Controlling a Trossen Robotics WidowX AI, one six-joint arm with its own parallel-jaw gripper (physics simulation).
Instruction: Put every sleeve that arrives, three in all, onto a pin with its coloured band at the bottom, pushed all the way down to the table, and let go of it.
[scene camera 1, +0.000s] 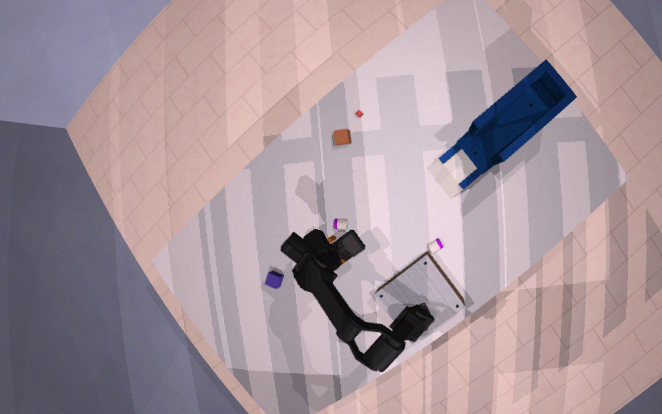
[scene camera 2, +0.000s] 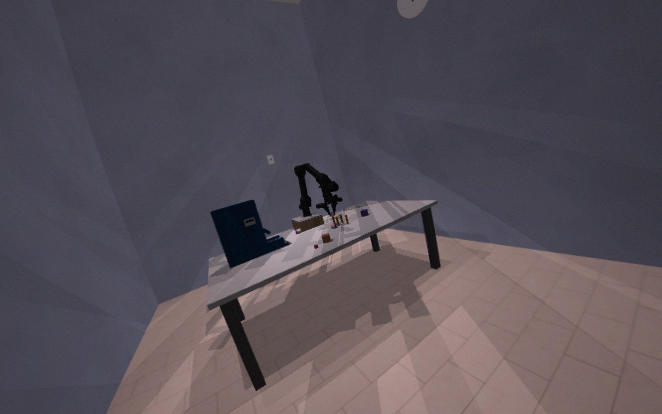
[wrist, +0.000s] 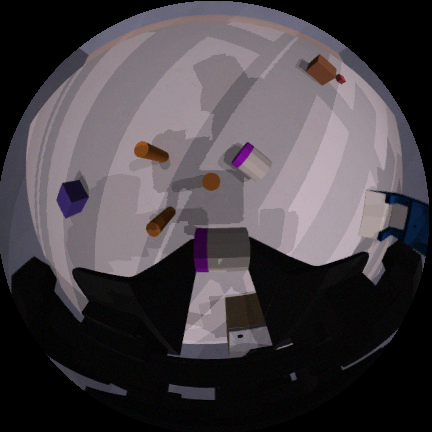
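Note:
My gripper (wrist: 220, 243) (scene camera 2: 332, 213) is shut on a white sleeve (wrist: 228, 250) with a purple band. The sleeve lies sideways between the fingers, its band end at the left finger in the wrist view, and looks raised off the table. A second sleeve (scene camera 1: 341, 224) (wrist: 256, 165) lies on its side on the table near the pins. A third sleeve (scene camera 1: 436, 245) (scene camera 2: 298, 231) lies by the wooden box's corner. Orange-brown upright pins (wrist: 211, 181) (wrist: 151, 152) (wrist: 160, 221) stand ahead of and left of the held sleeve in the wrist view. In scene camera 1 the arm mostly covers them.
A wooden box (scene camera 1: 420, 287) (scene camera 2: 308, 223) with a pale top stands beside the arm base. A purple cube (scene camera 1: 274, 279) (wrist: 72, 198), an orange-brown block (scene camera 1: 342, 137) (wrist: 321, 69) and a small red cube (scene camera 1: 359, 113) lie around. A blue chute (scene camera 1: 515, 120) (scene camera 2: 237, 232) has a pale end.

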